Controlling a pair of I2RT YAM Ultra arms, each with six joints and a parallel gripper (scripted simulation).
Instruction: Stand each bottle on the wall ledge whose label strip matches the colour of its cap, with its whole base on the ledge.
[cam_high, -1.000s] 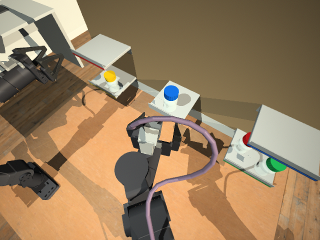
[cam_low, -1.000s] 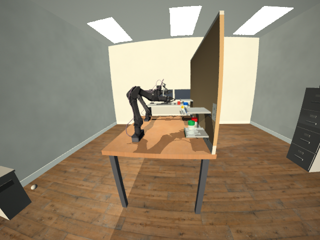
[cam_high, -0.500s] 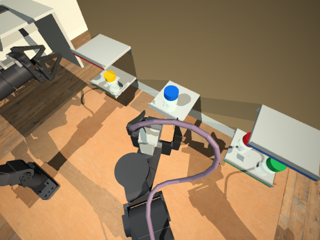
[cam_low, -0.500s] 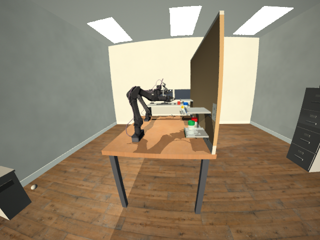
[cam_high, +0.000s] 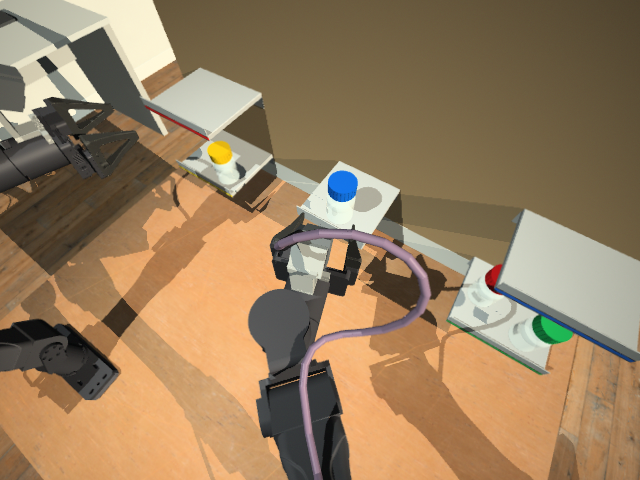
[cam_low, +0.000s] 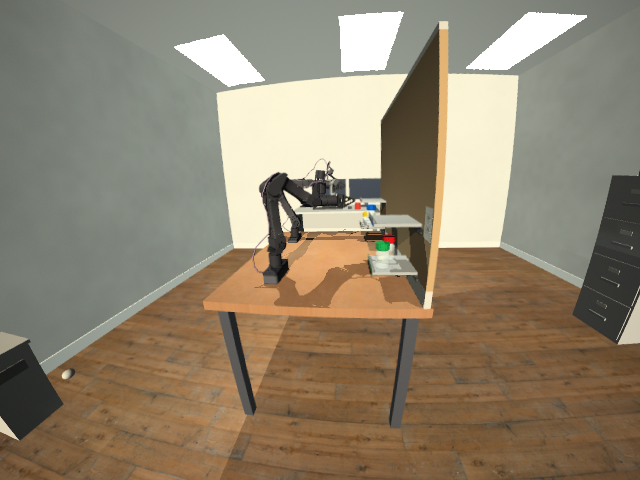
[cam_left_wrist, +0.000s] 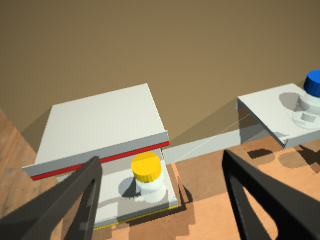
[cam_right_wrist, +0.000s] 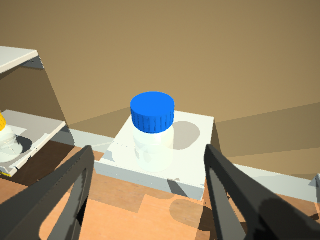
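Right now the blue-capped bottle is 12 cm ahead of my right hand, 3 cm to the left of it and 9 cm below it. Also, from my right hand: yellow-capped bottle: 15 cm ahead, 37 cm to the left, 19 cm below; then red-capped bottle: 13 cm ahead, 31 cm to the right, 19 cm below; then brown wall: 26 cm ahead, 1 cm to the left, 12 cm above.
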